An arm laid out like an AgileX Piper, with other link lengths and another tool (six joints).
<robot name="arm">
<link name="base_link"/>
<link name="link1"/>
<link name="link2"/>
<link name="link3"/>
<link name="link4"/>
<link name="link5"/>
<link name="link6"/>
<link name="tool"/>
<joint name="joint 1" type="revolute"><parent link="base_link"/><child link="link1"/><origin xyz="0 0 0.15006" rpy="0 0 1.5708"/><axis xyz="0 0 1"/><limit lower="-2.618" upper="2.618"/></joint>
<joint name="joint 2" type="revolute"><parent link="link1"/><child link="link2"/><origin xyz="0 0 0" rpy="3.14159 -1.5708 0"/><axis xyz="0 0 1"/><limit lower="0" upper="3.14"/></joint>
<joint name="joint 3" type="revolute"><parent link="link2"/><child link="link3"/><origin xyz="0.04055 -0.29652 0"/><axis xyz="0 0 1"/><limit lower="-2.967" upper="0"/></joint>
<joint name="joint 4" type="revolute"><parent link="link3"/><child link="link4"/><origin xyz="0.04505 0.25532 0" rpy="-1.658 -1.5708 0"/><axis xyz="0 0 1"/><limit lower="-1.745" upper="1.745"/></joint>
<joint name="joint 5" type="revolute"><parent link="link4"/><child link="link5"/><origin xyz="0 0 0" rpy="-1.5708 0 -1.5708"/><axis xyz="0 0 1"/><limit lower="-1.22" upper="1.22"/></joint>
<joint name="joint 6" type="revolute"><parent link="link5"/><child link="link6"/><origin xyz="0 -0.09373 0" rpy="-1.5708 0 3.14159"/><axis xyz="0 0 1"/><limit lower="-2.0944" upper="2.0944"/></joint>
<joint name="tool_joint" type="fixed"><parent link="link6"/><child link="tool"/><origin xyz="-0.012 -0.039 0.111" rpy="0 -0.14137 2.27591"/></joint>
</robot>
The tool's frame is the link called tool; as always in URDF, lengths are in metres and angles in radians.
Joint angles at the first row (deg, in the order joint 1, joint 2, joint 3, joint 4, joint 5, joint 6):
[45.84, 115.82, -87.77, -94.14, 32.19, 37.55]
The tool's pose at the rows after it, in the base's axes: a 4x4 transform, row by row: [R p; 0 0 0 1], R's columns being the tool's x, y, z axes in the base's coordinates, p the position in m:
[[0.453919 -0.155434 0.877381 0.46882], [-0.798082 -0.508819 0.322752 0.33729], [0.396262 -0.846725 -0.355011 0.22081], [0 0 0 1]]
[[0.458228 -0.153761 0.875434 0.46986], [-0.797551 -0.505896 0.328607 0.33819], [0.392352 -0.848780 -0.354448 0.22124], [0 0 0 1]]
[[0.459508 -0.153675 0.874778 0.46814], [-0.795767 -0.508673 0.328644 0.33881], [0.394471 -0.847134 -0.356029 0.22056], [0 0 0 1]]
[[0.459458 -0.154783 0.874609 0.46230], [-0.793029 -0.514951 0.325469 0.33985], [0.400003 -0.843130 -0.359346 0.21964], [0 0 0 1]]
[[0.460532 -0.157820 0.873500 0.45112], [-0.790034 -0.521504 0.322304 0.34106], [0.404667 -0.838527 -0.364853 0.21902], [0 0 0 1]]
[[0.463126 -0.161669 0.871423 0.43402], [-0.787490 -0.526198 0.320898 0.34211], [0.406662 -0.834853 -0.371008 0.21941], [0 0 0 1]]
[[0.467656 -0.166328 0.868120 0.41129], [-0.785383 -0.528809 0.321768 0.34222], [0.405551 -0.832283 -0.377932 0.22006], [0 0 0 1]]
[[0.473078 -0.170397 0.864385 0.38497], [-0.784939 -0.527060 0.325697 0.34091], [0.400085 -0.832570 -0.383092 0.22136], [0 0 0 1]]
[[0.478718 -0.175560 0.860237 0.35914], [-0.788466 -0.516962 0.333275 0.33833], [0.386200 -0.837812 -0.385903 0.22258], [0 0 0 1]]
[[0.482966 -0.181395 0.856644 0.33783], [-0.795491 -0.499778 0.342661 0.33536], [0.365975 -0.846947 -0.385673 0.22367], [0 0 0 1]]
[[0.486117 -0.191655 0.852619 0.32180], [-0.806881 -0.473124 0.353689 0.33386], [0.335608 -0.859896 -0.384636 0.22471], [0 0 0 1]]
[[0.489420 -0.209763 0.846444 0.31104], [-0.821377 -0.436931 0.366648 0.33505], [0.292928 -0.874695 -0.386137 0.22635], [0 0 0 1]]
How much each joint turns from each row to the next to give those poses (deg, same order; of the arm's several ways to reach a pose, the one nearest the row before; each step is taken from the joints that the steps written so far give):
[-0.48, 0.14, -0.51, 0.08, -0.90, 0.03]
[-0.17, 0.10, -0.26, 0.00, -0.50, 0.01]
[0.23, -0.09, 0.25, -0.03, 0.18, 0.00]
[0.75, -0.48, 0.90, 0.06, 0.83, 0.02]
[1.31, -1.13, 1.80, 0.19, 1.30, 0.22]
[1.92, -1.92, 2.78, 0.29, 1.73, 0.58]
[2.51, -2.66, 3.77, 0.35, 2.11, 1.05]
[2.94, -3.20, 4.37, 0.41, 2.33, 1.51]
[2.93, -3.25, 4.32, 0.41, 2.14, 2.05]
[2.49, -2.79, 3.60, 0.32, 1.69, 2.29]
[1.90, -2.08, 2.52, 0.49, 1.08, 2.37]
[1.21, -1.35, 1.13, 1.07, 0.25, 1.96]

